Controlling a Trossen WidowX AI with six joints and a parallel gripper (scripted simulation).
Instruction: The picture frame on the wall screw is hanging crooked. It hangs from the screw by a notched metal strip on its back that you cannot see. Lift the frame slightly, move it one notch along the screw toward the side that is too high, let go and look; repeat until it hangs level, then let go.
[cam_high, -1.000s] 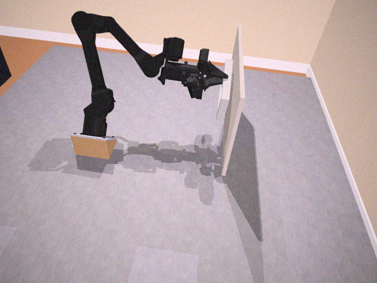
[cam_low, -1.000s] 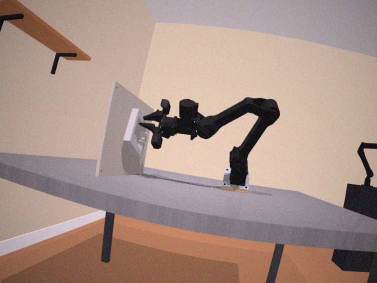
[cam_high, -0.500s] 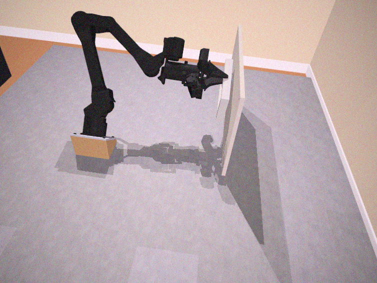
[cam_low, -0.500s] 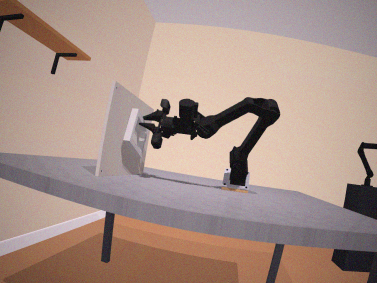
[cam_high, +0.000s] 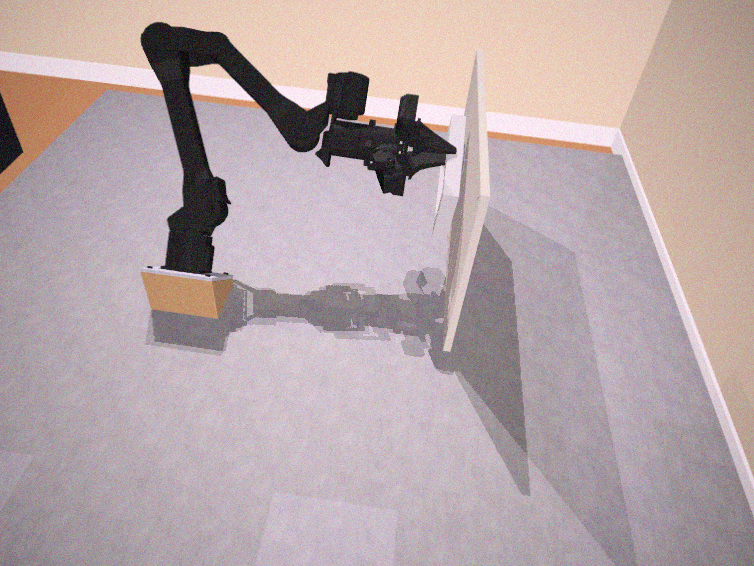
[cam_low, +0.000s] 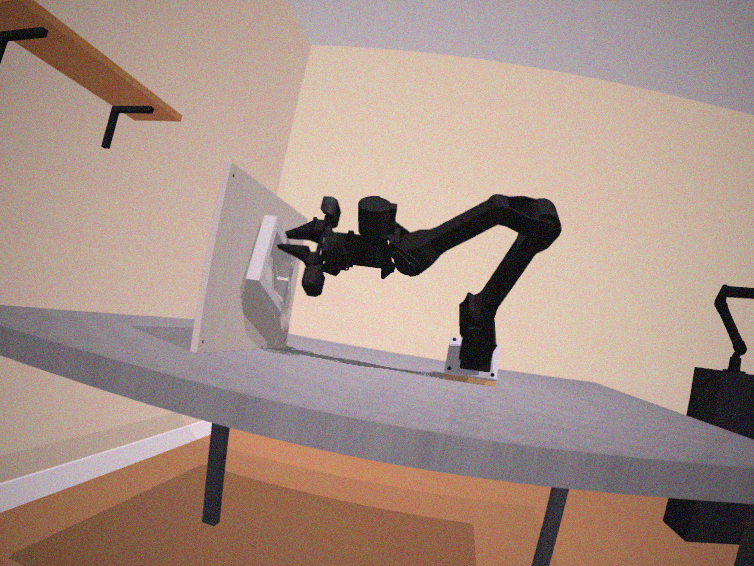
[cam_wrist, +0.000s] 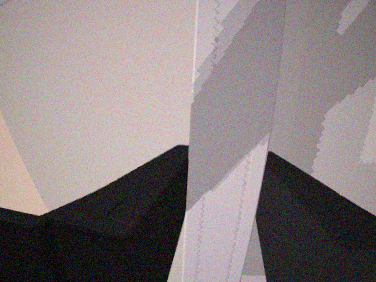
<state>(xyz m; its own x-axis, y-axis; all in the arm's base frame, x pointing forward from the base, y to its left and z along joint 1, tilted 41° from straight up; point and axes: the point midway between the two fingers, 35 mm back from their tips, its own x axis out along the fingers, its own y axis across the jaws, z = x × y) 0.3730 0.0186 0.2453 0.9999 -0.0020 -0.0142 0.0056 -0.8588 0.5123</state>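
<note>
My gripper tip is 50 mm above the pale picture frame, 10 mm to the right of it and 10 mm short of it. Round my gripper tip: cream wall board (60 mm below, 20 mm ahead).
</note>
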